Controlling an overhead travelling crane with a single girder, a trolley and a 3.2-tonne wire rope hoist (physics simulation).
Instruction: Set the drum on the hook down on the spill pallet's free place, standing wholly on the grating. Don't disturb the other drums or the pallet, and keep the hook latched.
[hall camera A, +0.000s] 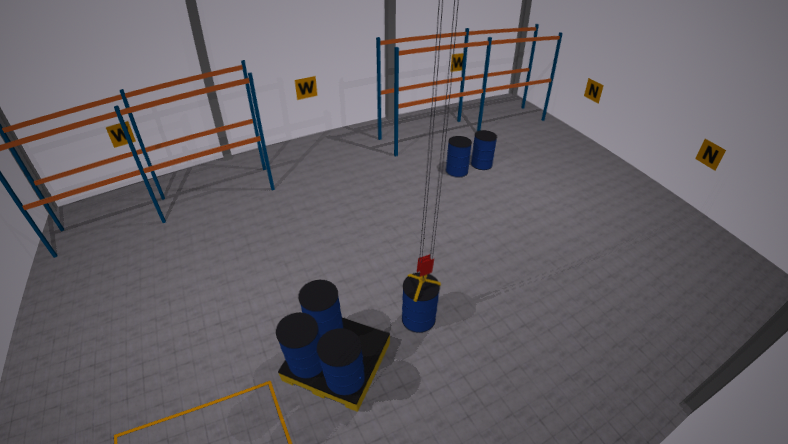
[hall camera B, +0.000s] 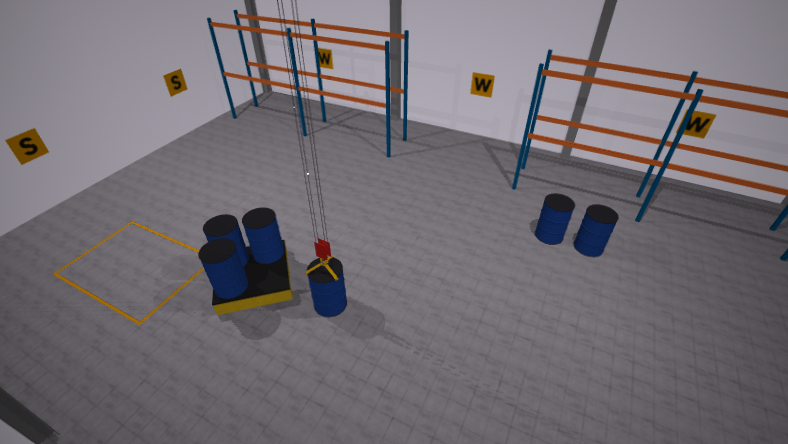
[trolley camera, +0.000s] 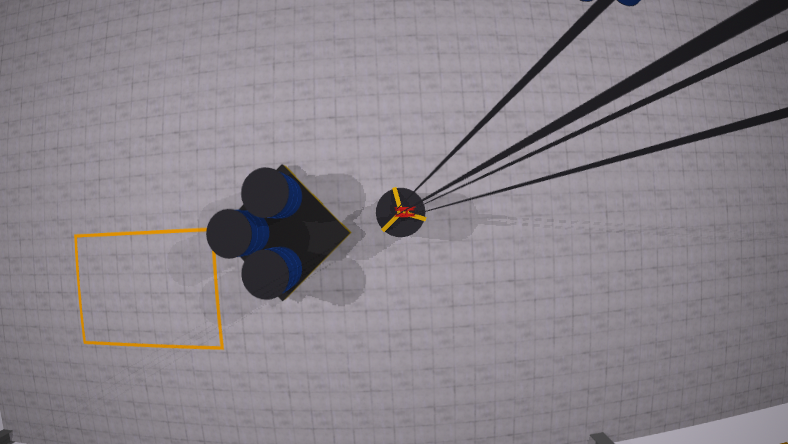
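My hook, under the red block, is the gripper (hall camera A: 423, 277) (hall camera B: 324, 260) (trolley camera: 404, 212); it holds the yellow three-armed lifter on the blue drum (hall camera A: 419, 315) (hall camera B: 329, 296) (trolley camera: 386, 205). This drum is upright, on or close above the floor, beside the pallet and apart from it. The spill pallet (hall camera A: 374, 368) (hall camera B: 253, 303) (trolley camera: 330, 231) bears three upright drums. Its free place is the right-hand corner in the trolley view, nearest the hung drum. The latch is too small to make out.
Two more blue drums (hall camera A: 458, 157) (hall camera B: 553, 219) stand near a rack (hall camera A: 395, 104) (hall camera B: 521, 144). Another rack (hall camera A: 140, 159) (hall camera B: 388, 99) stands along the same wall. A yellow floor outline (hall camera A: 193, 408) (hall camera B: 98, 298) (trolley camera: 79, 286) lies on the pallet's other side.
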